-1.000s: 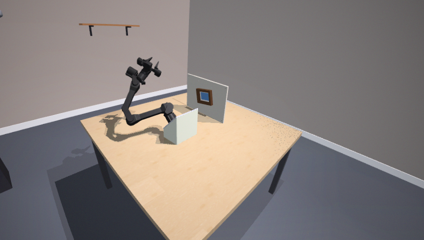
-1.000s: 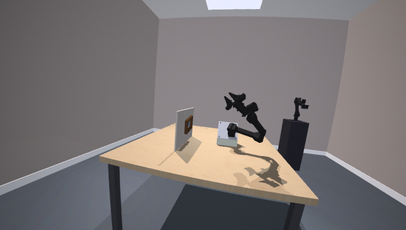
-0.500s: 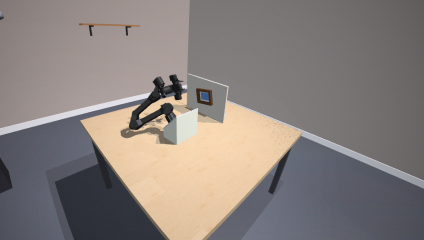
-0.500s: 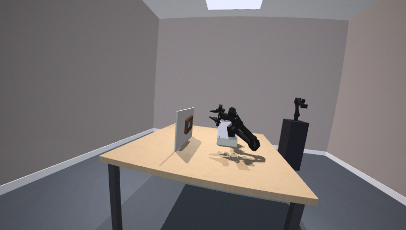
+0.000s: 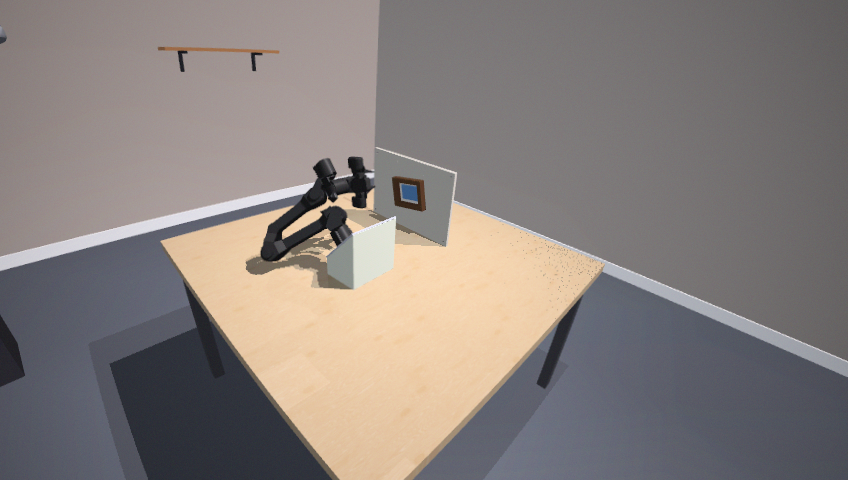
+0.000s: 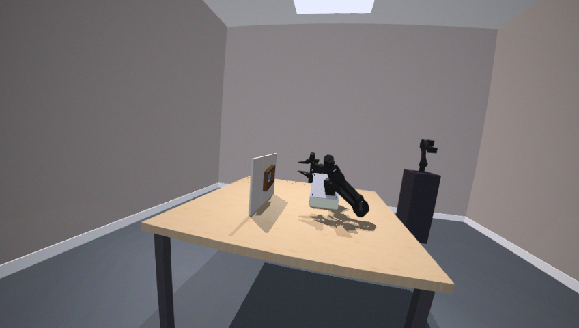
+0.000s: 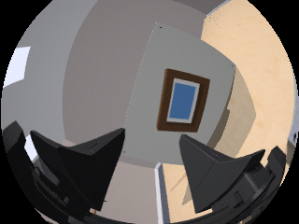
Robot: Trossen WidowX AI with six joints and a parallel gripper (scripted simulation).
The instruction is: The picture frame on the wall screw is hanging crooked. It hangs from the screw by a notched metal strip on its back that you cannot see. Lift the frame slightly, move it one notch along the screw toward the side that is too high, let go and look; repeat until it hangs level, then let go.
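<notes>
My gripper tip is 190 mm short of the small picture frame, 90 mm above it and 30 mm to the left of it. The rest, counted from my gripper tip: grey wall panel (200 mm ahead, 110 mm below, 20 mm to the right).
</notes>
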